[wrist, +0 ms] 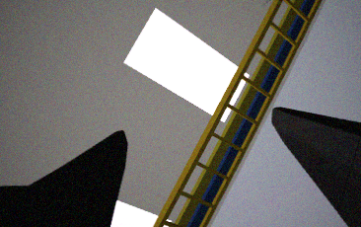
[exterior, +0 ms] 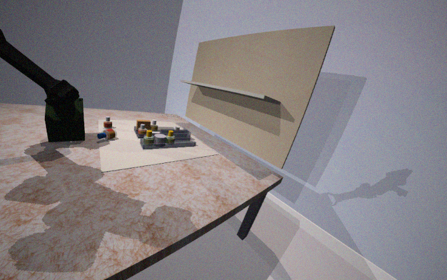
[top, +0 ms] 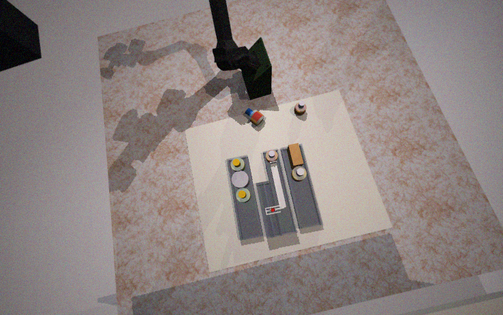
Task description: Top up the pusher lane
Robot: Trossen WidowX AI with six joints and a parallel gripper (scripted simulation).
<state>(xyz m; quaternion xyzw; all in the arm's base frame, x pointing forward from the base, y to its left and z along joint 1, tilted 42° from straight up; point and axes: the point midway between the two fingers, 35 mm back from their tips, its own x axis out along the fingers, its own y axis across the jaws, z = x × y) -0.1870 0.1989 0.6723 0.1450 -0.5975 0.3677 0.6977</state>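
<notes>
My gripper tip is 570 mm short of the brown box, 350 mm to the right of it and 750 mm above it. The rest, counted from my gripper tip: red mark: 720 mm ahead, 210 mm to the left, 710 mm below; pale jar: 630 mm ahead, 340 mm to the left, 740 mm below; grey disc: 580 mm ahead, 140 mm to the left, 760 mm below.
</notes>
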